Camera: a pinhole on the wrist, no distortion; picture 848 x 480 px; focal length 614.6 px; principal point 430.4 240.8 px. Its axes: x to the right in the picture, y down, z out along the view. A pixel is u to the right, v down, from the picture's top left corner.
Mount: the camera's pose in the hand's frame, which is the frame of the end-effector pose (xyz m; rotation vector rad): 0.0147 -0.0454 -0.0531 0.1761 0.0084 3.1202
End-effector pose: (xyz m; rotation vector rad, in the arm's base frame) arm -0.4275 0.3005 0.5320 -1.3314 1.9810 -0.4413
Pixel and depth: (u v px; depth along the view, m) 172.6 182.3 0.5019
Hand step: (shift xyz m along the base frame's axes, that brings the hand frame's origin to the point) 0.2346 -0.2123 -0.3958
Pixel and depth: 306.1 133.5 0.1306
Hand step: 0.0544 -0.0527 -0.0575
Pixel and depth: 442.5 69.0 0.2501
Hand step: 0.1127 -0.0054 -0.1664
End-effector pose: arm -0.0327 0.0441 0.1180 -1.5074 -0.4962 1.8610
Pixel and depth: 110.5 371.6 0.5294
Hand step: -0.4150 0.4109 -0.0217
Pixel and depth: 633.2 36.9 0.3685
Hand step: -0.3280 -0.0605 0.0734
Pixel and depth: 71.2 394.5 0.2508
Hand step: -0.1615 0.2310 -0.0119
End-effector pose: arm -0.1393 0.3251 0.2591 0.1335 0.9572 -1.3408
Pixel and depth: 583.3 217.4 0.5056
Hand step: 0.2198 -0.2387 0.3356
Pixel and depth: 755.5 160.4 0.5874
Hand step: 0.3367 -0.1499 0.4861
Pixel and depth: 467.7 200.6 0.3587
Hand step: 0.1350 -0.2112 0.1792
